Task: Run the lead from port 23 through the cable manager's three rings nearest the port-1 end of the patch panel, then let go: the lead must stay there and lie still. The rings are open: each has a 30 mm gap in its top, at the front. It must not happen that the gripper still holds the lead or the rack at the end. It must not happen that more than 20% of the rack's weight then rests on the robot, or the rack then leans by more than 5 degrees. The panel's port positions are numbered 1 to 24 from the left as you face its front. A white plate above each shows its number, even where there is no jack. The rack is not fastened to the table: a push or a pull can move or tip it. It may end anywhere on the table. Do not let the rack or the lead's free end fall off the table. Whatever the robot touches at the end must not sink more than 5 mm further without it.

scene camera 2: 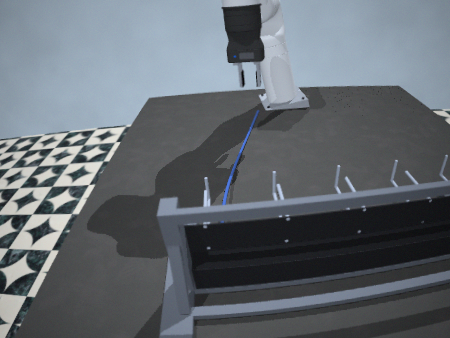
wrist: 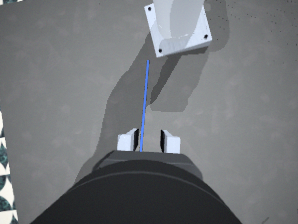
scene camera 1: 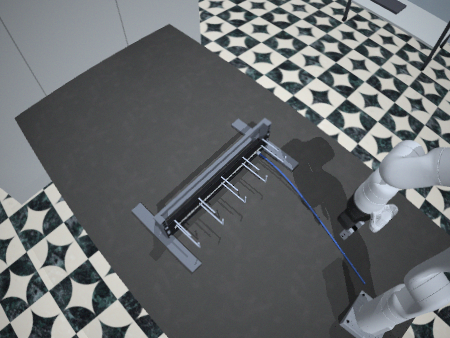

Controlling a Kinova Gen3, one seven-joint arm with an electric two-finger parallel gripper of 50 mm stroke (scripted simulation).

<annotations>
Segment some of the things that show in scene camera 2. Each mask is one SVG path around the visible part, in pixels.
The gripper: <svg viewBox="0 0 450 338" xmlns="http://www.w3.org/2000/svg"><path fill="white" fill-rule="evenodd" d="M260 6L223 9L225 31L229 40L226 49L228 63L233 63L234 66L238 65L240 87L245 85L242 62L253 62L256 64L257 87L261 86L259 63L264 60L265 53L264 44L260 38L262 28Z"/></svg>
A grey rack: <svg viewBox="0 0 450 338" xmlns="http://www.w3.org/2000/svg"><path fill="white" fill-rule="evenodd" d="M448 155L445 155L439 176L444 181L418 184L410 173L405 171L405 174L415 185L397 187L397 184L393 181L398 160L395 160L390 179L394 187L355 191L348 177L345 177L345 181L352 192L341 193L338 188L340 165L338 165L334 186L338 194L284 199L280 184L277 184L280 200L278 200L276 196L276 171L273 171L272 194L274 200L211 206L207 177L204 178L206 190L204 191L203 207L180 208L178 197L161 198L157 219L168 253L168 265L159 338L194 338L194 320L243 317L326 307L450 283L450 270L395 282L325 294L271 301L195 307L195 294L244 291L314 283L449 259L450 180L447 180L442 175Z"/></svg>
</annotations>
